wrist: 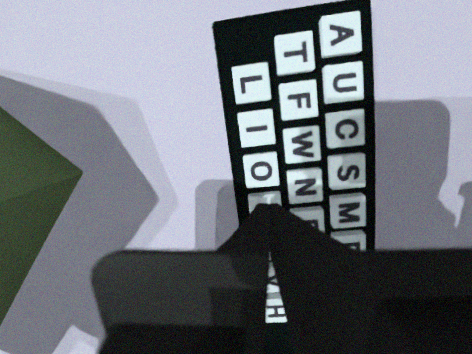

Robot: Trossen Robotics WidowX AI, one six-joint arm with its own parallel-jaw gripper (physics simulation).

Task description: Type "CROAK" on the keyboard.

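Observation:
The black keyboard with white letter keys runs down the middle of the wrist view, its letters turned sideways. The A key is at its upper right, the C key in the right column, and the O key in the left column. My gripper is shut and empty. Its tips are over the shaded key just below O, hiding most of its letter; contact is unclear. The fingers hide much of the lower keyboard. The K key does not show.
A dark green angular object is at the left edge, beside its broad grey shadow on the pale table top. More shadows lie on both sides of the keyboard. The H key shows through the narrow gap behind the fingertips.

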